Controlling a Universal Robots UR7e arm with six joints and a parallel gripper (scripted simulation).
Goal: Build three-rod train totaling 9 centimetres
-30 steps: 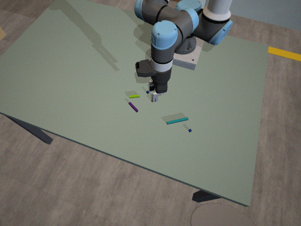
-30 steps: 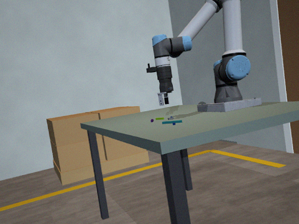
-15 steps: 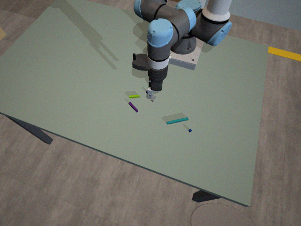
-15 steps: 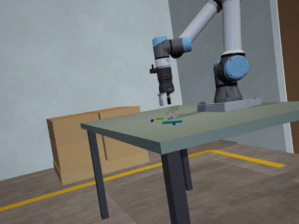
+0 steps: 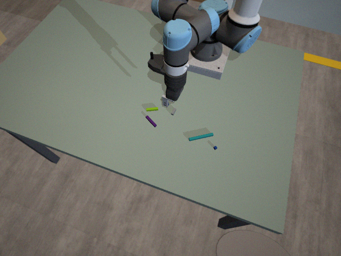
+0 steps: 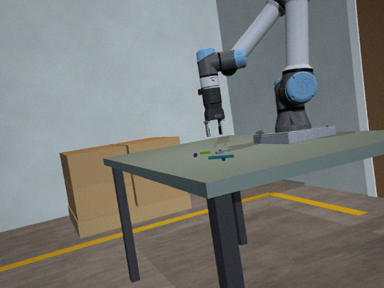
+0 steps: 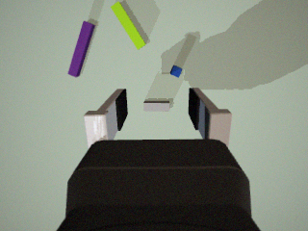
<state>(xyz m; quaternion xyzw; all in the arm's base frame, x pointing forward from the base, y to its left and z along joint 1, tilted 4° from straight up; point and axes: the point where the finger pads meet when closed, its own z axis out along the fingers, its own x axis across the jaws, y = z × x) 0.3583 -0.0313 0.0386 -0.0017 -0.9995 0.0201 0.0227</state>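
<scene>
Now: the grey rod 2 cm to the left of my hand and 9 cm below it. Round my hand: lime rod 3 cm ahead, 6 cm to the right, 9 cm below; purple rod 8 cm ahead, 4 cm to the right, 9 cm below; turquoise rod 6 cm ahead, 17 cm to the left, 9 cm below.
</scene>
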